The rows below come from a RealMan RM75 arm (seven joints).
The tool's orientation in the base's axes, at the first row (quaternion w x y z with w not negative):
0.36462 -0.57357 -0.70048 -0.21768
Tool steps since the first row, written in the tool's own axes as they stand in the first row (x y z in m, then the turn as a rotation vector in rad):
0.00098 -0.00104 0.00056 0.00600 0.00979 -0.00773
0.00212 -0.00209 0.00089 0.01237 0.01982 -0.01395
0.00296 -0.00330 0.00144 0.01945 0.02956 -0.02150
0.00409 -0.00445 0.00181 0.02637 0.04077 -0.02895
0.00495 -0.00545 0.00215 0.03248 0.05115 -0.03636
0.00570 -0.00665 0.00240 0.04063 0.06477 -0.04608
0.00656 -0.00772 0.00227 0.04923 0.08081 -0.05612
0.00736 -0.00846 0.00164 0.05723 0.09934 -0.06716
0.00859 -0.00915 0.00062 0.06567 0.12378 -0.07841
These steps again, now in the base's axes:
-0.00122 0.00078 0.00051 0.01098 0.00070 0.00840
-0.00240 0.00149 0.00128 0.02177 0.00279 0.01608
-0.00378 0.00213 0.00170 0.03258 0.00430 0.02519
-0.00507 0.00285 0.00246 0.04478 0.00615 0.03394
-0.00618 0.00340 0.00301 0.05624 0.00729 0.04215
-0.00746 0.00377 0.00355 0.07127 0.00889 0.05302
-0.00852 0.00396 0.00441 0.08867 0.01114 0.06416
-0.00913 0.00384 0.00551 0.10877 0.01289 0.07521
-0.00962 0.00372 0.00717 0.13459 0.01624 0.08605

